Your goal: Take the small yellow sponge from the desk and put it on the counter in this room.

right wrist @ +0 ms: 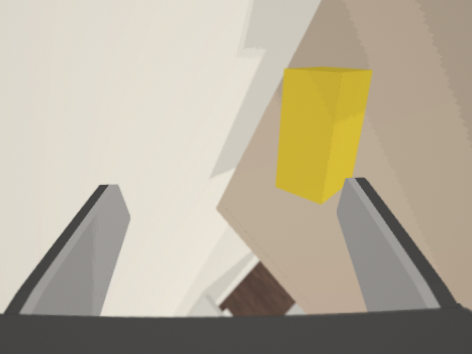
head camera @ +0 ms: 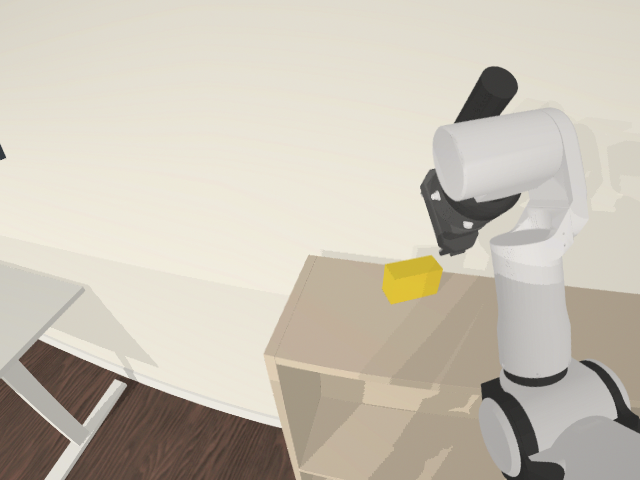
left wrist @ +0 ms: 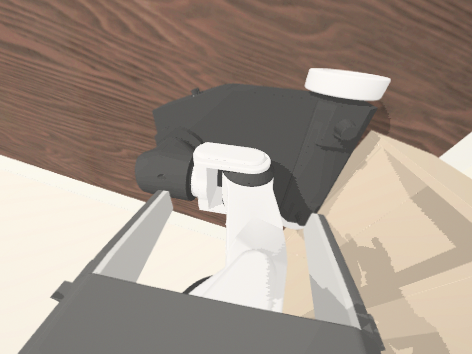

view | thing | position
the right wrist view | my right gripper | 231, 198
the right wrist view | yellow sponge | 322, 112
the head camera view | my right gripper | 435, 222
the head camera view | yellow sponge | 405, 280
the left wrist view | my left gripper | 236, 210
